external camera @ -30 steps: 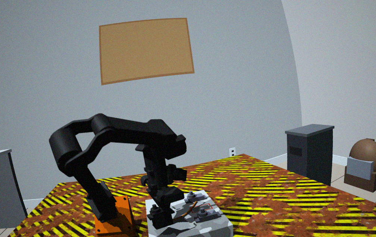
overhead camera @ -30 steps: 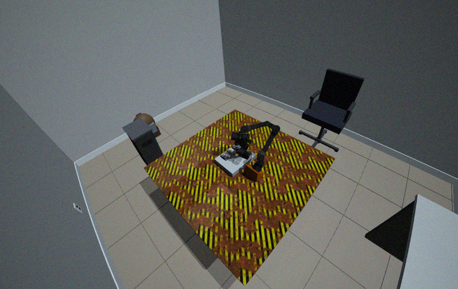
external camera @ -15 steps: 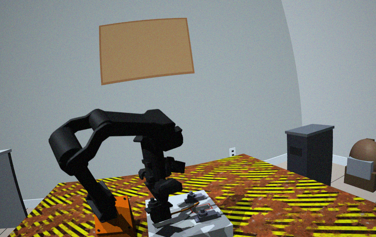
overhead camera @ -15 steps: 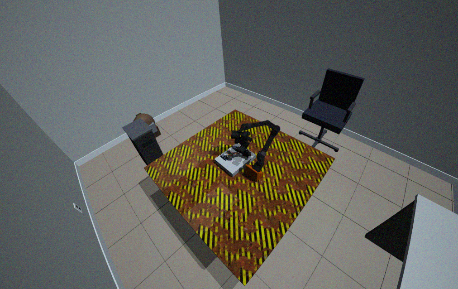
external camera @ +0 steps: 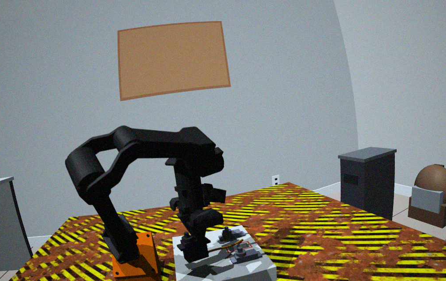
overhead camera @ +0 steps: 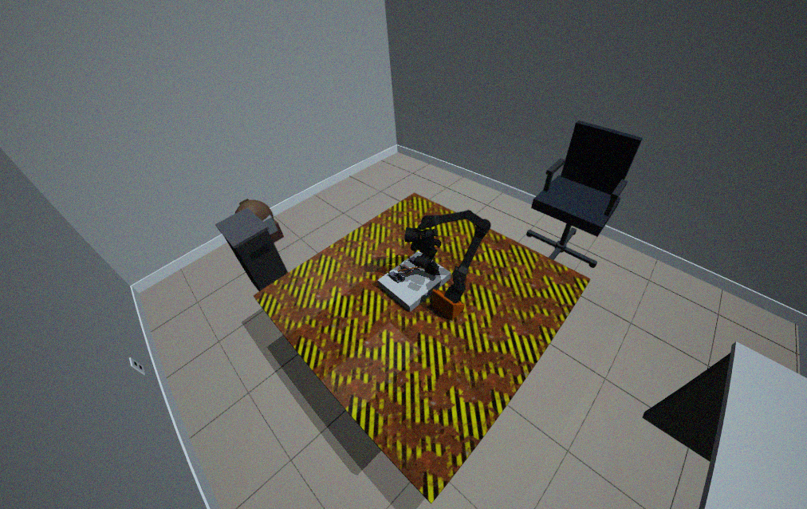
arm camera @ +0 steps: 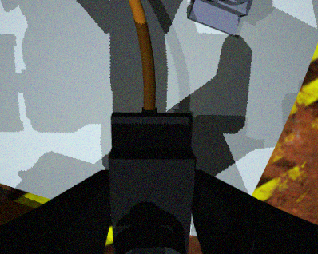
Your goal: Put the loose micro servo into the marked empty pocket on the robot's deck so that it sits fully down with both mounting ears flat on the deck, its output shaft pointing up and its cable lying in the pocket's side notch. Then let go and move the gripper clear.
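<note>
The white deck lies 10 cm below my gripper tip, 6 cm to the left of it and 1 cm ahead of it.
</note>
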